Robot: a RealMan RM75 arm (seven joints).
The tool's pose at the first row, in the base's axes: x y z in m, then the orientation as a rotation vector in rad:
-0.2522, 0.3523, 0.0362, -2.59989, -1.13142, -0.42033
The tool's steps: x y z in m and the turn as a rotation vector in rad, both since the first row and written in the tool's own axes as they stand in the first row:
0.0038, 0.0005, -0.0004, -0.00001, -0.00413, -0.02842
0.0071, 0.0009, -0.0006, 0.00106, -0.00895, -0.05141
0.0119, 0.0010, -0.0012, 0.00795, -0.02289, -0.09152
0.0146, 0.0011, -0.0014, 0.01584, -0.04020, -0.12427
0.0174, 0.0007, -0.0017, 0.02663, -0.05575, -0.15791
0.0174, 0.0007, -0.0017, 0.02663, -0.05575, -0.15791
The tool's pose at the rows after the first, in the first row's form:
-0.2494, 0.3543, 0.0379, -2.58864, -1.17098, -0.42125
-0.2470, 0.3562, 0.0392, -2.57896, -1.20329, -0.41935
-0.2439, 0.3591, 0.0416, -2.55960, -1.26078, -0.40554
-0.2421, 0.3607, 0.0427, -2.54378, -1.30914, -0.38508
-0.2406, 0.3628, 0.0441, -2.52328, -1.35738, -0.36494
-0.2406, 0.3628, 0.0441, -2.52328, -1.35738, -0.36494

